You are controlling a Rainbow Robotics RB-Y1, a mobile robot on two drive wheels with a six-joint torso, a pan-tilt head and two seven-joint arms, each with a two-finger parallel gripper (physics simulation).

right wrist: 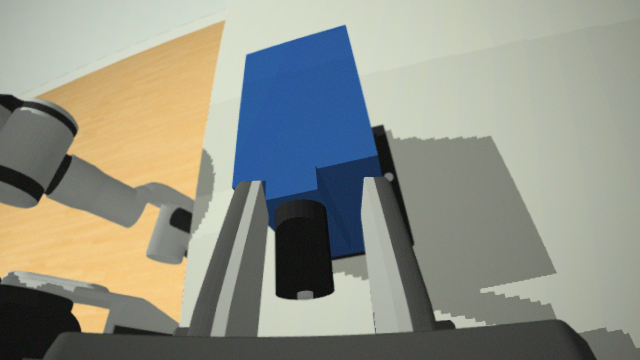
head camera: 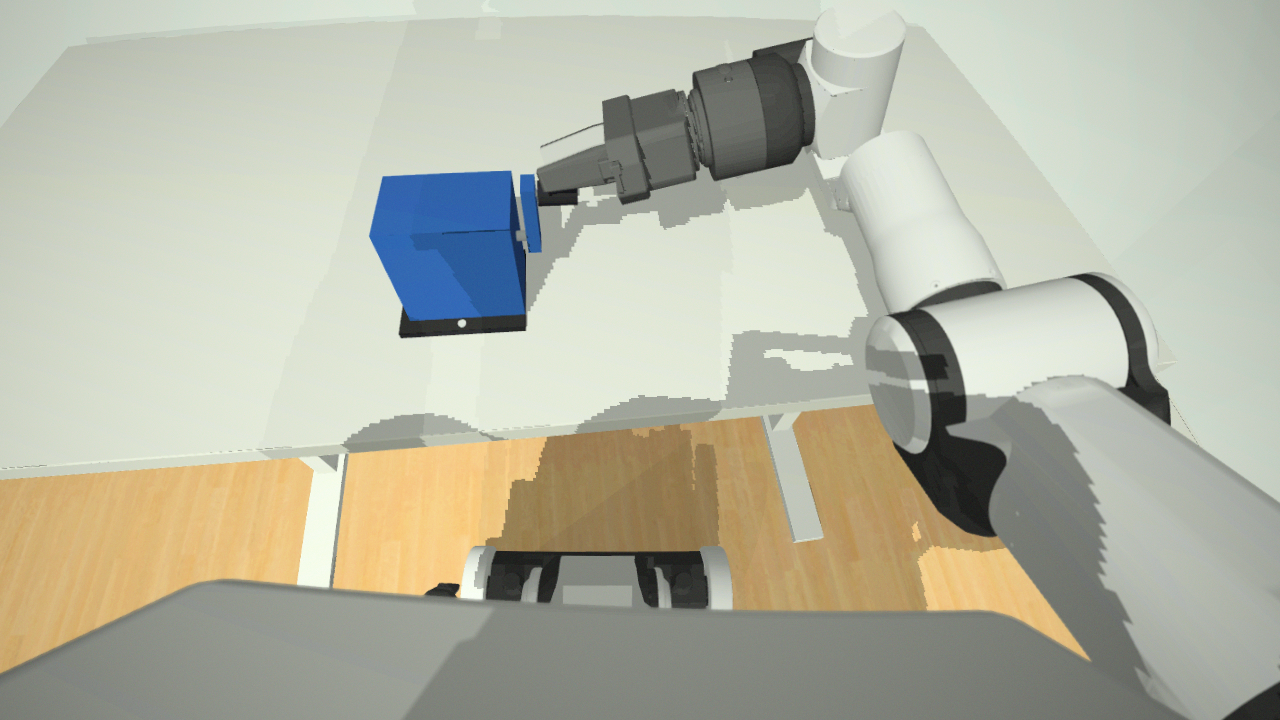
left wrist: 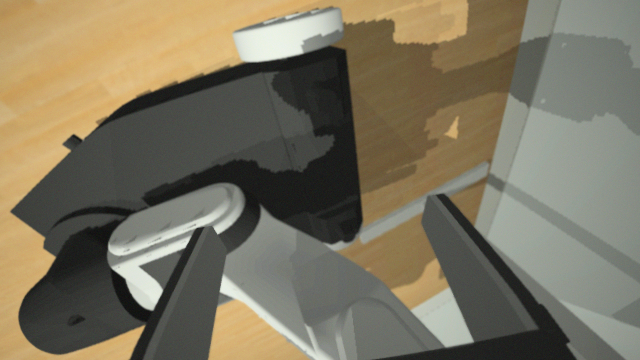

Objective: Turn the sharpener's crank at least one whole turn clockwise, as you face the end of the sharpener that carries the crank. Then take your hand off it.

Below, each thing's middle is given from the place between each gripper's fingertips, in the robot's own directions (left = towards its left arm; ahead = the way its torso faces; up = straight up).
My right hand is 2 cm above the black handle [right wrist: 303, 262], 1 cm to the left of it and 1 cm past it. The rest, counted from my right hand: blue sharpener [head camera: 451, 245] (8 cm below, 6 cm to the left, 2 cm behind).
My left gripper is now 290 mm short of the blue sharpener, 100 mm to the left of it and 510 mm below it. From my left hand the other things lie so: black handle (300 mm ahead, 170 mm to the right, 570 mm above).
